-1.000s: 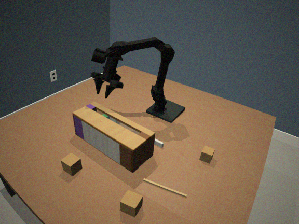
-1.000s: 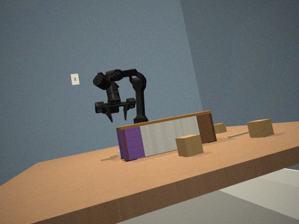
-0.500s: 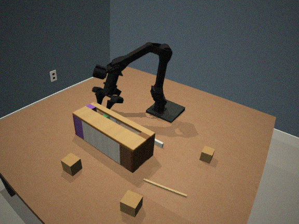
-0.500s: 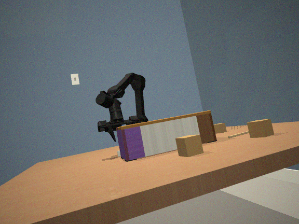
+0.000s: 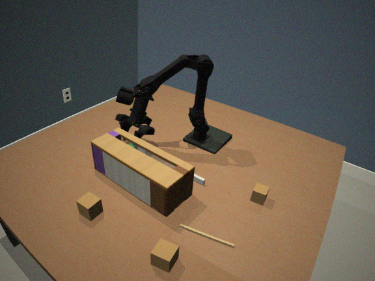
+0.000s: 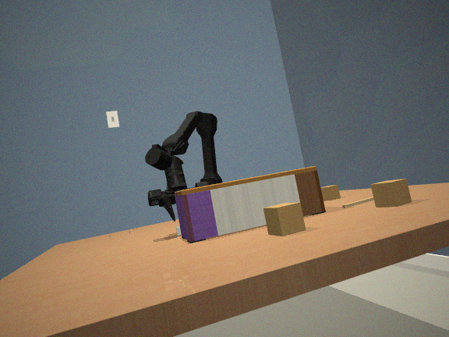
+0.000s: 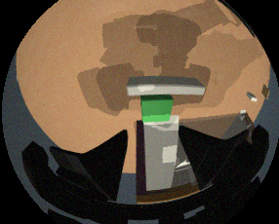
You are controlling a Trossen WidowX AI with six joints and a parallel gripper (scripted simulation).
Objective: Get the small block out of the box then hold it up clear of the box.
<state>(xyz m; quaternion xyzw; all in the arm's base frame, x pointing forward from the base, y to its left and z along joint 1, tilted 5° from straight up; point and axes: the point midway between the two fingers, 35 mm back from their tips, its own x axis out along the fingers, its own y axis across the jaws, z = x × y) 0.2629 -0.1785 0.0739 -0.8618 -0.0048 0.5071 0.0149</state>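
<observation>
The green block is 2 cm behind my gripper tip and 3 cm below it. Round my gripper tip: long wooden box: 7 cm ahead, 17 cm to the left, 2 cm above; then thin wooden stick: 17 cm ahead, 51 cm to the left, 4 cm below.
</observation>
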